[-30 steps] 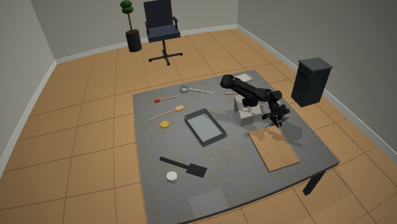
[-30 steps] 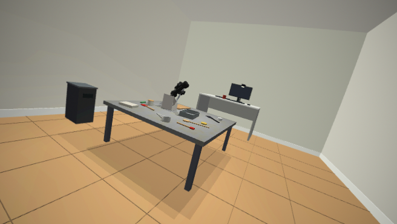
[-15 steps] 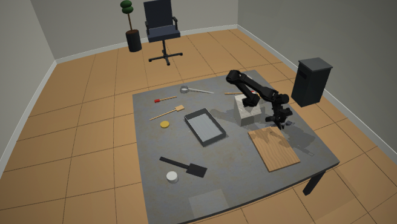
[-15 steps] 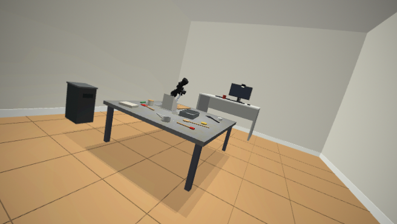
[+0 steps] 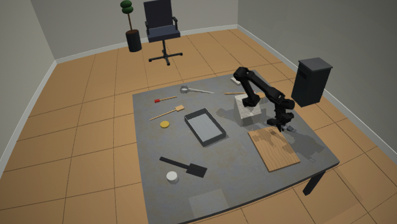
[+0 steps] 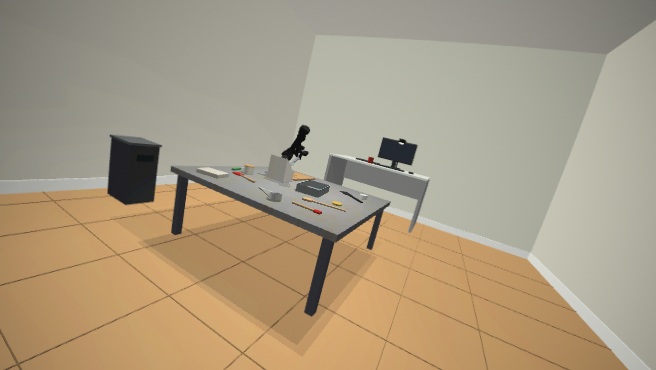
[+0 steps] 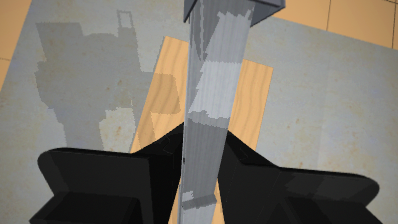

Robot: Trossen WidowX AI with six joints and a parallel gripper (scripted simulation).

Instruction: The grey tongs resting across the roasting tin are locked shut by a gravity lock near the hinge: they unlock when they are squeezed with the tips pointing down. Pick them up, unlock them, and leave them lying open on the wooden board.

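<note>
The wooden board lies 16 cm below my gripper tip, 2 cm to the right of it and 1 cm ahead of it. The rest, counted from my gripper tip: black spatula 62 cm ahead, 17 cm below, 10 cm to the right; white puck 72 cm ahead, 15 cm below, 4 cm to the right; grey roasting tin 39 cm ahead, 37 cm to the right, 14 cm below.
</note>
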